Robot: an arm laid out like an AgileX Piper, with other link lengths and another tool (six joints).
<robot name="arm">
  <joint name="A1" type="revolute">
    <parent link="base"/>
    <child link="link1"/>
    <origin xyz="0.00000 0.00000 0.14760"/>
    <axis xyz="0 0 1"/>
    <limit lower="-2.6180" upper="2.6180"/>
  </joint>
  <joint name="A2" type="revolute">
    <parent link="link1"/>
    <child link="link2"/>
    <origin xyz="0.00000 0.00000 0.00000" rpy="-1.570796 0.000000 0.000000"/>
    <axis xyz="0 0 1"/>
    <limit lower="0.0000" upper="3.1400"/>
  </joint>
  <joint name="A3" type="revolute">
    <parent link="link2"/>
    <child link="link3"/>
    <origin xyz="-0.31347 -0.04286 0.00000"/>
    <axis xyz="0 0 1"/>
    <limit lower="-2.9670" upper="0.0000"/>
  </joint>
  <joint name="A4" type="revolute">
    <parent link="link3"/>
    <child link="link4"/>
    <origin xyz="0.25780 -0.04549 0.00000" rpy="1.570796 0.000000 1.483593"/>
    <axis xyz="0 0 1"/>
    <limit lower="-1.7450" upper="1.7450"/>
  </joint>
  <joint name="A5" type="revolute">
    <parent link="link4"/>
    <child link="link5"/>
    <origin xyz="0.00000 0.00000 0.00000" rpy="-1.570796 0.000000 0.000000"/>
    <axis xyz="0 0 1"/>
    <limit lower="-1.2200" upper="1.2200"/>
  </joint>
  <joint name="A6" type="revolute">
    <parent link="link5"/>
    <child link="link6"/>
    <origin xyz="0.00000 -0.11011 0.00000" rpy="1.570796 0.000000 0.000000"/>
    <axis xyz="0 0 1"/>
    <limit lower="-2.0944" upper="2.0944"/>
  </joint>
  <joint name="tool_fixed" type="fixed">
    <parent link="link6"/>
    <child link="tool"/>
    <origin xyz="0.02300 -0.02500 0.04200" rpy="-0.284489 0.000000 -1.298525"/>
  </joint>
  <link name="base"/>
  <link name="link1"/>
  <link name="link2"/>
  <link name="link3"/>
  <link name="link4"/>
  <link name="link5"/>
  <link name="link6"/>
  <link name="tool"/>
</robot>
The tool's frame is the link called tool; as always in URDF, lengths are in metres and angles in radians.
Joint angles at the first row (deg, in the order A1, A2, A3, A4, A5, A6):
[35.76, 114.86, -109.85, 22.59, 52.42, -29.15]
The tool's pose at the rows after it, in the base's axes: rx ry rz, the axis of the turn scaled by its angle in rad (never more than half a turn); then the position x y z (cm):
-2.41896, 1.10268, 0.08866, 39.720, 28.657, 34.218
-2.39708, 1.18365, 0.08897, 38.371, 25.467, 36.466
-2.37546, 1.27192, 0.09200, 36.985, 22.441, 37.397
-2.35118, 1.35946, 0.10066, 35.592, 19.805, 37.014
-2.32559, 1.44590, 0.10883, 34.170, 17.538, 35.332
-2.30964, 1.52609, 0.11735, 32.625, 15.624, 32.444
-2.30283, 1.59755, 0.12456, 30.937, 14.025, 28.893
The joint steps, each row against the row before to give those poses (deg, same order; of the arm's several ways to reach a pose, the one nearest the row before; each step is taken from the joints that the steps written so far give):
[-2.01, -5.10, 0.54, -1.44, 4.69, 3.03]
[-2.21, -4.85, 1.97, -1.45, 3.48, 2.90]
[-2.24, -4.61, 4.00, -1.16, 1.69, 2.20]
[-2.08, -4.38, 6.21, -0.66, -0.51, 1.46]
[-1.76, -4.14, 8.39, -0.50, -2.87, 0.94]
[-1.27, -3.57, 9.95, -0.40, -4.63, 0.35]
[-0.76, -2.73, 10.24, -0.35, -5.63, 0.06]

